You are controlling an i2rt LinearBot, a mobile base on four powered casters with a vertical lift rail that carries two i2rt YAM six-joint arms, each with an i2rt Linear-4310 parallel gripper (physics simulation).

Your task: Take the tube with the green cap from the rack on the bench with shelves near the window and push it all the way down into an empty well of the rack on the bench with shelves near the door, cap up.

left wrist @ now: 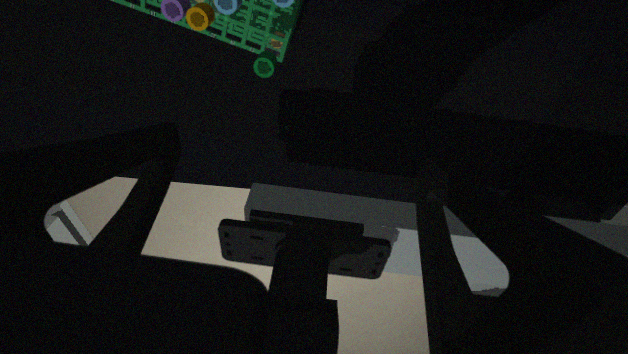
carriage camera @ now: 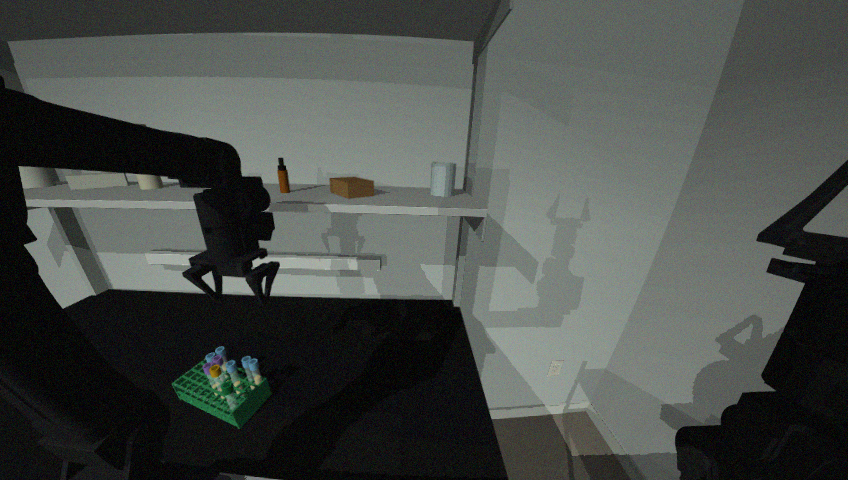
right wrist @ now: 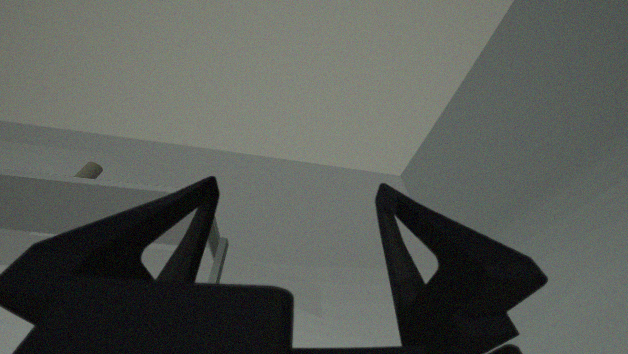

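Where they show: left gripper, between the fingertips: (left wrist: 300, 153) (carriage camera: 241, 301); right gripper, between the fingertips: (right wrist: 298, 188); left arm's base, origin of its link: (left wrist: 303, 247).
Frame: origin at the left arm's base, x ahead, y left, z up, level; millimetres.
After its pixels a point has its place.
Observation:
The tube with the green cap (carriage camera: 227, 387) @[x 194, y 50, z -44 mm] (left wrist: 263, 67) @[x 200, y 57, z -44 mm] stands cap up in the near part of the green rack (carriage camera: 252, 407) @[x 220, y 40, z -144 mm] (left wrist: 287, 40) @[x 206, y 45, z -106 mm], close to its near right corner. Several tubes with blue, purple and orange caps stand in the same rack. My left gripper (carriage camera: 239, 299) @[x 242, y 5, z 136 mm] (left wrist: 300, 153) @[x 242, y 5, z 136 mm] is open and empty, pointing down, high above and behind the rack in the carriage view. My right gripper (right wrist: 298, 188) @[x 37, y -700, z 434 mm] is open and empty, raised far to the right of the bench. A second rack does not show.
The rack stands on a black bench (carriage camera: 386, 380) @[x 331, y -253, z -163 mm]. Above the bench's back, a shelf (carriage camera: 404, 209) @[x 406, y -290, z 287 mm] carries an amber bottle (carriage camera: 283, 180) @[x 512, y 46, z 328 mm], a brown box (carriage camera: 352, 187) @[x 476, y -152, z 321 mm] and a pale cylinder (carriage camera: 442, 179) @[x 552, y -380, z 341 mm]. A wall (carriage camera: 535, 368) @[x 827, y -983, z -670 mm] stands beyond the bench's right edge.

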